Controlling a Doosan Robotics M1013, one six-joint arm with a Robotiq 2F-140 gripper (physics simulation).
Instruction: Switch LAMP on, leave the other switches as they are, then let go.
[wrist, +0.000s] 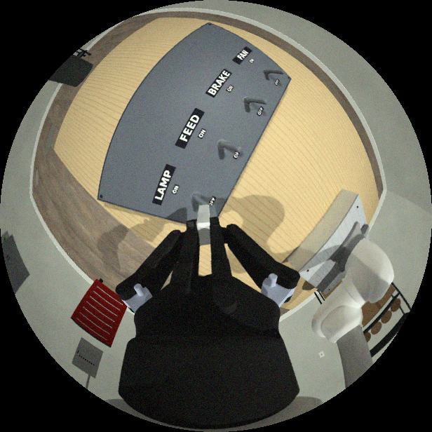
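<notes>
The grey switch panel (145, 105) lies on the wooden table (310, 140), with labels LAMP, FEED, BRAKE and FAN. The LAMP switch (198, 199) is at the panel's near end, close to its OFF mark and partly hidden by the fingertips. The FEED switch (228, 148), BRAKE switch (254, 104) and FAN switch (273, 75) stand beside their OFF marks. My gripper (204, 213) is shut with nothing between its fingers. Its tips are right by the LAMP switch, over the near edge of the panel; whether they touch the switch I cannot tell.
A beige block with a light grey plate (320, 262) stands at the right edge of the table, beside a white rounded arm part (370, 270). A red slatted object (100, 312) is at lower left, with a grey box (87, 357) below it. A dark object (72, 70) is at upper left.
</notes>
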